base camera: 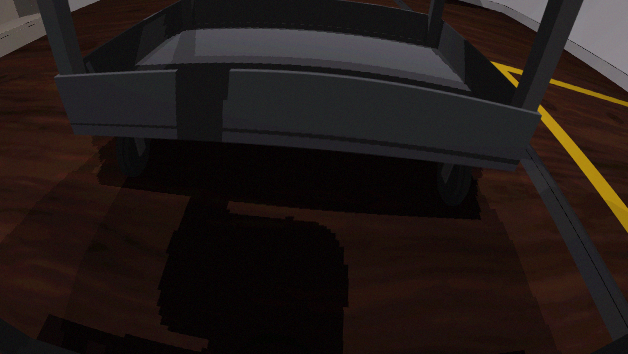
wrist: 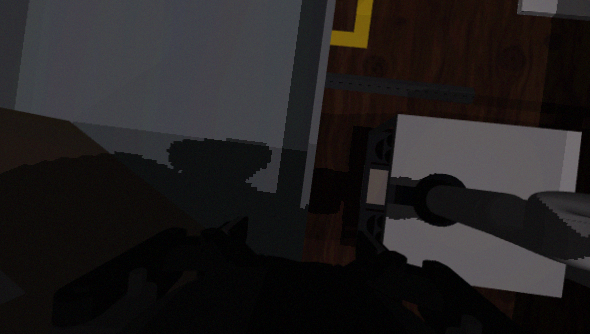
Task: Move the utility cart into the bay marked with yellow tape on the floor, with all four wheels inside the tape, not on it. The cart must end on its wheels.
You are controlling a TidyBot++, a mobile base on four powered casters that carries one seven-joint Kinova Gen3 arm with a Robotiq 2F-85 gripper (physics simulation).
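Where they show: gripper, fingertip midpoint: (wrist: 301, 235); arm's base, link origin: (wrist: 441, 200).
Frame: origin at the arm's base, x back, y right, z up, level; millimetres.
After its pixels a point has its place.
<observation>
The grey utility cart (base camera: 350, 100) {y 36, x -408, z -202 mm} (wrist: 165, 65) {y 150, x -586, z 397 mm} stands upright in front of the base. Its near wheels show under the lower tray, on wood floor left of the yellow tape (base camera: 585, 162) {y 749, x -650, z -396 mm} (wrist: 361, 25) {y 807, x -221, z -396 mm}. The tape runs past the cart's right side in the base view, and a corner of it shows at the top of the wrist view. The far wheels are hidden. My gripper (wrist: 301, 235) {y -1, x -411, z 455 mm} is open and holds nothing. Its dark fingers are spread at the cart's near edge; whether they touch it cannot be told.
A low grey strip (base camera: 575, 240) {y 491, x -378, z -387 mm} (wrist: 400, 88) {y 496, x 2, z -383 mm} lies on the floor beside the cart's right side. The white robot base (wrist: 480, 155) {y 148, x 107, z -14 mm} is close to the cart. A brown surface (wrist: 45, 137) {y 52, x -659, z 443 mm} shows at the left of the wrist view. A pale wall (base camera: 600, 30) {y 1991, x -2008, z -139 mm} is at the back right.
</observation>
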